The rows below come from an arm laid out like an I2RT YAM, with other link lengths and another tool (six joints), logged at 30 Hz.
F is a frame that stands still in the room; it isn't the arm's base.
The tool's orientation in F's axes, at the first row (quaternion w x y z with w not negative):
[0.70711, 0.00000, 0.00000, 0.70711]
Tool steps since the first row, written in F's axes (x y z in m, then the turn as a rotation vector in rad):
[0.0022, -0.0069, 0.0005, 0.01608, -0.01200, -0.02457]
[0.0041, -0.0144, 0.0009, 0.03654, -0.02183, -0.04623]
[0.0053, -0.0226, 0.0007, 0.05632, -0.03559, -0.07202]
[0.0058, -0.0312, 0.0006, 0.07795, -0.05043, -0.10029]
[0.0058, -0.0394, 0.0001, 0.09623, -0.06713, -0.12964]
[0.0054, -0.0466, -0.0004, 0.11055, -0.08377, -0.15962]
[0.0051, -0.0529, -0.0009, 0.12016, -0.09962, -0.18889]
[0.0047, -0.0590, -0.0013, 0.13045, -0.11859, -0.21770]
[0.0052, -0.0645, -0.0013, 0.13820, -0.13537, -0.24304]
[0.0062, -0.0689, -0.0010, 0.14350, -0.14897, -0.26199]
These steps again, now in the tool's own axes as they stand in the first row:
[-0.0069, -0.0022, 0.0005, -0.01200, -0.01608, -0.02457]
[-0.0144, -0.0041, 0.0009, -0.02183, -0.03654, -0.04623]
[-0.0226, -0.0053, 0.0007, -0.03559, -0.05632, -0.07202]
[-0.0312, -0.0058, 0.0006, -0.05043, -0.07795, -0.10029]
[-0.0394, -0.0058, 0.0001, -0.06713, -0.09623, -0.12964]
[-0.0466, -0.0054, -0.0004, -0.08377, -0.11055, -0.15962]
[-0.0529, -0.0051, -0.0009, -0.09962, -0.12016, -0.18889]
[-0.0590, -0.0047, -0.0013, -0.11859, -0.13045, -0.21770]
[-0.0645, -0.0052, -0.0013, -0.13537, -0.13820, -0.24304]
[-0.0689, -0.0062, -0.0010, -0.14897, -0.14350, -0.26199]

